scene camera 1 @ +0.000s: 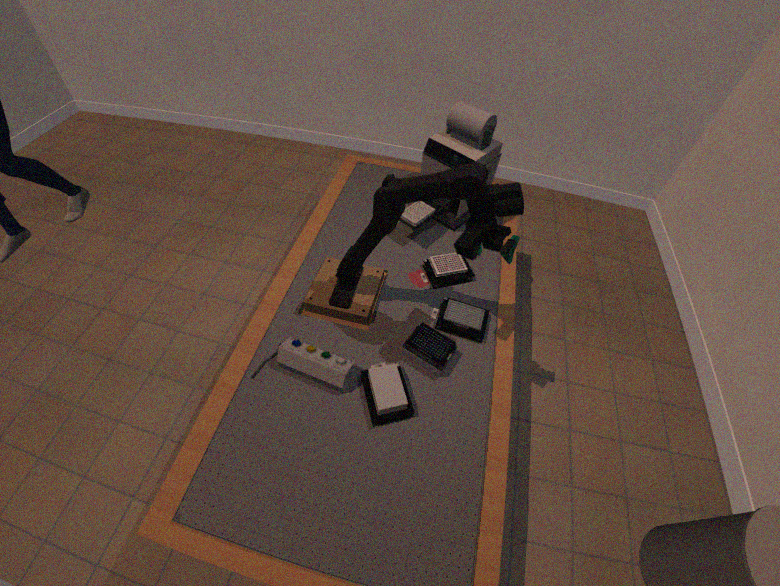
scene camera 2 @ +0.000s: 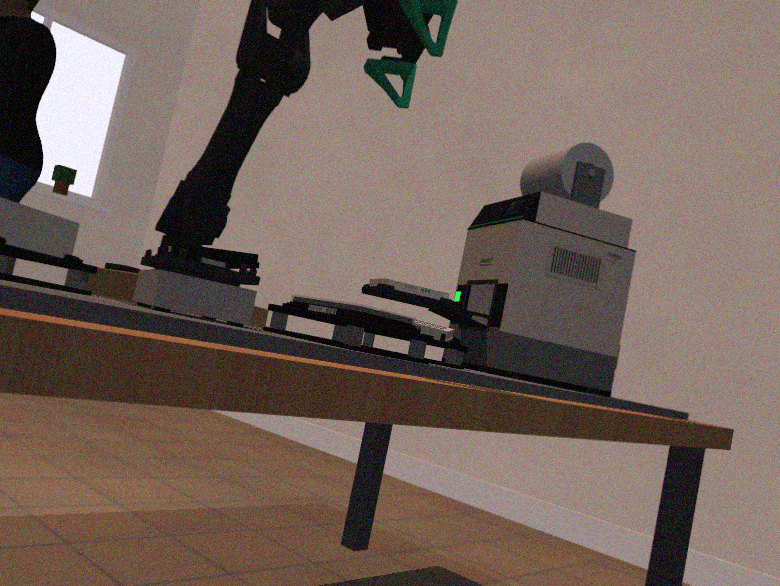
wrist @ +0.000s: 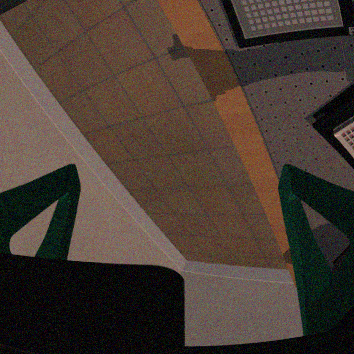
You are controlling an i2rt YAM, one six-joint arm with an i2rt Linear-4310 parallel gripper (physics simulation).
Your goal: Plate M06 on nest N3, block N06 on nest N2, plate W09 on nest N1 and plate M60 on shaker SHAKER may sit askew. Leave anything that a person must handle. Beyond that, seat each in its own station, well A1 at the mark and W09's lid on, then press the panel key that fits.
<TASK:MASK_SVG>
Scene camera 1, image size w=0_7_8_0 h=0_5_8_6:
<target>my gripper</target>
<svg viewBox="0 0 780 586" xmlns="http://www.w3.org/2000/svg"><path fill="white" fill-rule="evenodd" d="M472 221L475 225L486 225L495 220L498 236L492 244L482 242L477 255L481 255L483 244L485 249L500 252L506 262L511 264L520 237L513 235L503 245L503 240L506 236L510 235L511 228L497 225L495 213L489 222L478 224Z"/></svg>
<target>white plate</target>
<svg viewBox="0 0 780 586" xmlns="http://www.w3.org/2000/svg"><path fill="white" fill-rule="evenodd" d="M396 364L368 369L368 378L378 415L407 409L408 401Z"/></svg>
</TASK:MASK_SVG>
